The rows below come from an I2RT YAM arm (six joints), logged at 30 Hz.
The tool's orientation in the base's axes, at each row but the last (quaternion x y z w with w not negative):
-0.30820, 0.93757, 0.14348, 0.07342
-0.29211, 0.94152, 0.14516, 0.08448
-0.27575, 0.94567, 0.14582, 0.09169
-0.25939, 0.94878, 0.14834, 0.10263
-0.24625, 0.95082, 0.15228, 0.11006
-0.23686, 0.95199, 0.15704, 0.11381
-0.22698, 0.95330, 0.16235, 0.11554
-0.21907, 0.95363, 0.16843, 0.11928
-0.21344, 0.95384, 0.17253, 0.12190
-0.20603, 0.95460, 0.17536, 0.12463
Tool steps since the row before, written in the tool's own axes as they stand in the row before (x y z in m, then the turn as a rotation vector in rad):
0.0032, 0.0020, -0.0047, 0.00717, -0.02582, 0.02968
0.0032, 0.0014, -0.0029, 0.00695, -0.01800, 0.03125
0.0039, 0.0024, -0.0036, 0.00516, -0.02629, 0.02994
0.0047, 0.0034, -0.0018, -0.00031, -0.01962, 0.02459
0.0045, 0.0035, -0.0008, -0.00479, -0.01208, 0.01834
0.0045, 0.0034, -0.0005, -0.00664, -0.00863, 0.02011
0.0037, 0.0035, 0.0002, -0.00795, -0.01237, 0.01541
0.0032, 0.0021, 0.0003, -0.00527, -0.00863, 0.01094
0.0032, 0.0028, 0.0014, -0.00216, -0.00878, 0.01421
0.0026, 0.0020, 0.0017, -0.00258, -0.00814, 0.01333
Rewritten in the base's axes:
-0.0040, -0.0017, 0.0042, 0.01120, -0.01452, -0.03554
-0.0036, -0.0015, 0.0023, 0.00700, -0.00774, -0.03521
-0.0049, -0.0012, 0.0029, 0.01291, -0.01396, -0.03539
-0.0060, 0.0000, 0.0012, 0.01341, -0.00774, -0.02738
-0.0057, 0.0007, 0.0003, 0.01262, -0.00167, -0.01853
-0.0056, 0.0008, 0.0000, 0.01278, 0.00262, -0.01878
-0.0048, 0.0016, -0.0004, 0.01499, -0.00172, -0.01503
-0.0037, 0.0007, -0.0007, 0.01025, -0.00124, -0.01074
-0.0038, 0.0017, -0.0015, 0.00810, -0.00125, -0.01471
-0.0029, 0.0015, -0.0018, 0.00805, -0.00090, -0.01360

